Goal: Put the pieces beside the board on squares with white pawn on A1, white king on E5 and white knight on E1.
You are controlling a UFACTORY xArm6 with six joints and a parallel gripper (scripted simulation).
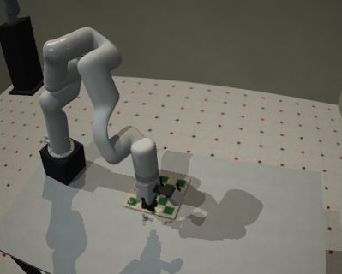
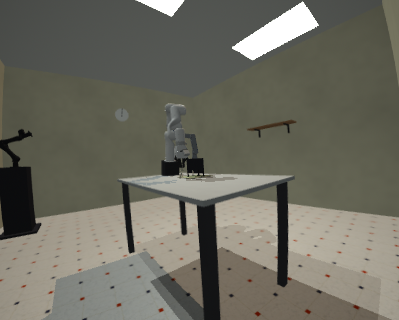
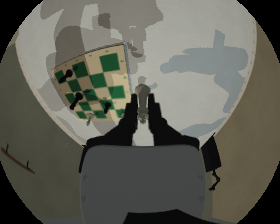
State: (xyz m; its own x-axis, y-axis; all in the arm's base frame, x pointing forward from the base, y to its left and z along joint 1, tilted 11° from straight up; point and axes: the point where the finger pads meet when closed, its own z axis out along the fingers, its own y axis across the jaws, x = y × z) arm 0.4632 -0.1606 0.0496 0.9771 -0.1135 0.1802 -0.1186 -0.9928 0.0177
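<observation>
My gripper is now 140 mm to the right of the chessboard, 110 mm above it and 30 mm past it.
</observation>
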